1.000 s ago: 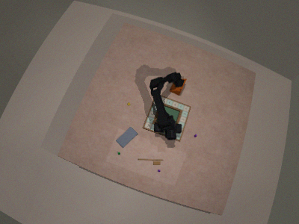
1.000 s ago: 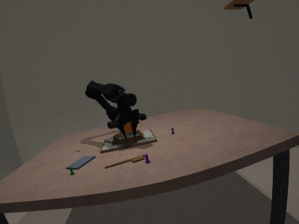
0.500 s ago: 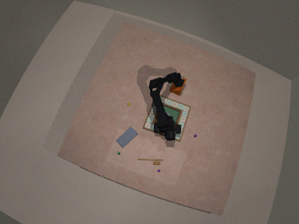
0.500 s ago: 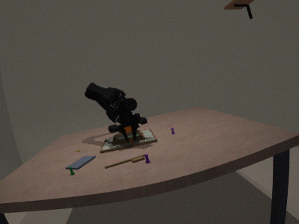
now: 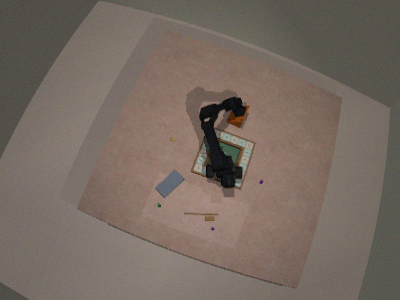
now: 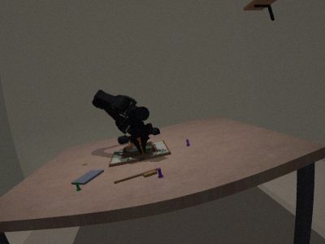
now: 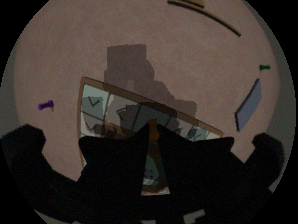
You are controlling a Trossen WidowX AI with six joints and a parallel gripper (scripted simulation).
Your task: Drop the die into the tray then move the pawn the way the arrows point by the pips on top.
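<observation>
My gripper tip is 11 cm past the pale die and 3 cm to the left of it. Round my gripper tip: green dice tray (11 cm behind, 2 cm to the right, 2 cm below); then orange pawn (1 cm above); then yellow piece (32 cm to the right, 11 cm behind, 2 cm below).
</observation>
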